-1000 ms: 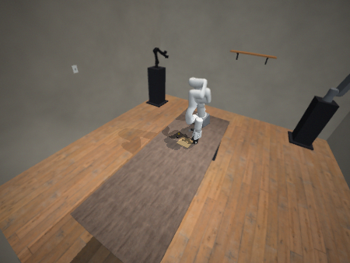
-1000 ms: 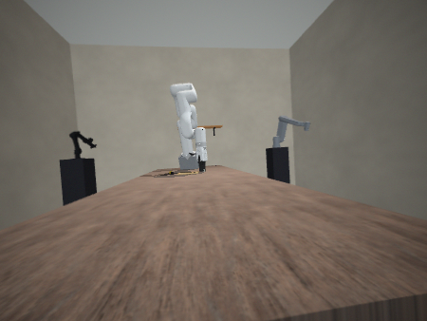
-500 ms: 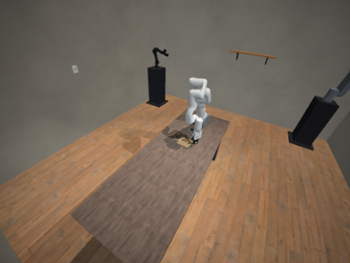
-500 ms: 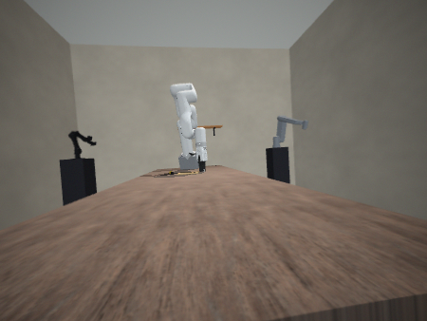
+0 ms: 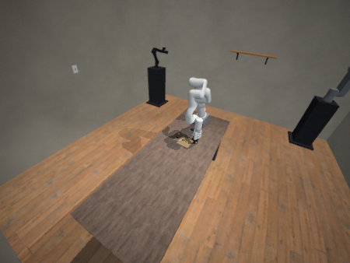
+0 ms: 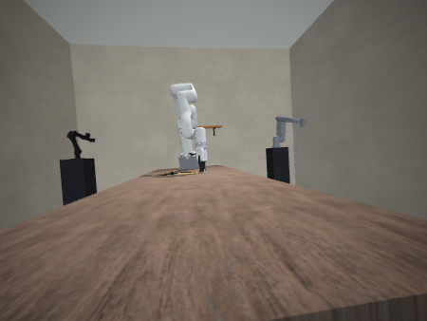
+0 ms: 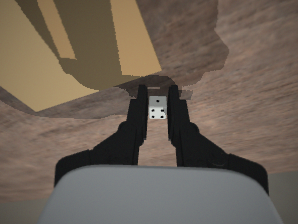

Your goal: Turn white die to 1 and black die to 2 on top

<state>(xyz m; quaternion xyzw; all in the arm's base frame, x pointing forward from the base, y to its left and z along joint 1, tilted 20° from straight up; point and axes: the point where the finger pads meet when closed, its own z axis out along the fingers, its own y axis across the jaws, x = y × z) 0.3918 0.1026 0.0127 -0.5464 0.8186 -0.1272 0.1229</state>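
Right now my hand is 1 cm to the right of the white die and 1 cm above it. Also, from my hand: tan mat (10 cm to the right, 5 cm ahead, 2 cm below); small yellow die (23 cm to the right, 3 cm behind, 1 cm below); black die (21 cm to the right, 3 cm ahead, 1 cm below).
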